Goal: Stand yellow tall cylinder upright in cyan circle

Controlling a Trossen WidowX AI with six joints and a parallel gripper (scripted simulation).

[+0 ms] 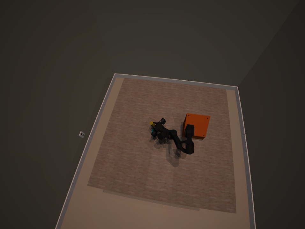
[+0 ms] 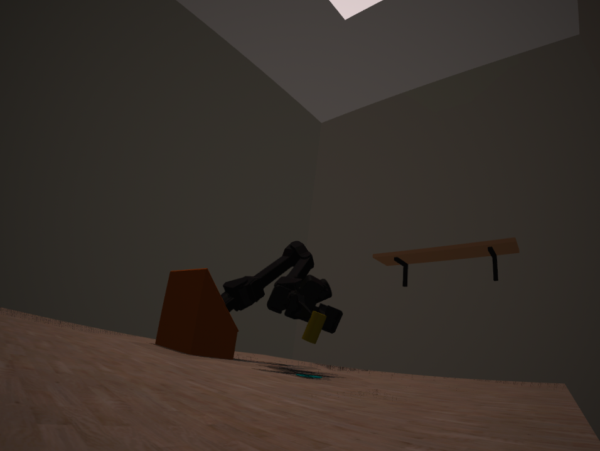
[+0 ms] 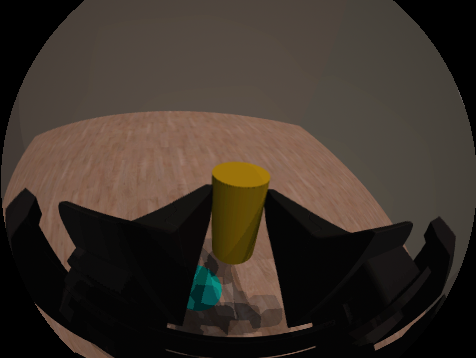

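My gripper tip is 130 mm above the cyan circle, 30 mm to the right of it and 20 mm past it. From my gripper tip the other things lie so: yellow tall cylinder 20 mm below.
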